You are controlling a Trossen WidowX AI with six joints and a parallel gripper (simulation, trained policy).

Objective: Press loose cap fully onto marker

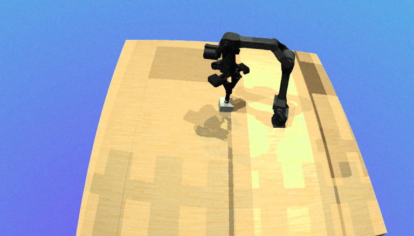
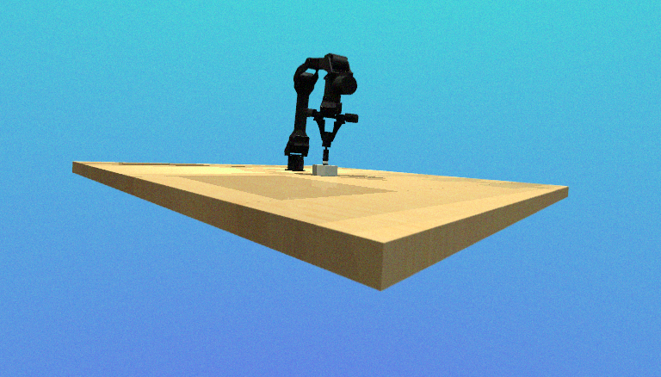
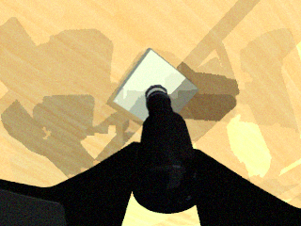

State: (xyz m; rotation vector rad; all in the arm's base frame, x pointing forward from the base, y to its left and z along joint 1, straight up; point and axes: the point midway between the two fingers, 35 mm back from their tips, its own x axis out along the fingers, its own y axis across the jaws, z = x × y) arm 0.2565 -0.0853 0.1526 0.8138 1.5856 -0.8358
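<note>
Right now the grey holder block is 10 cm below my gripper tip. Also, from my gripper tip: black cap (1 cm above).
</note>
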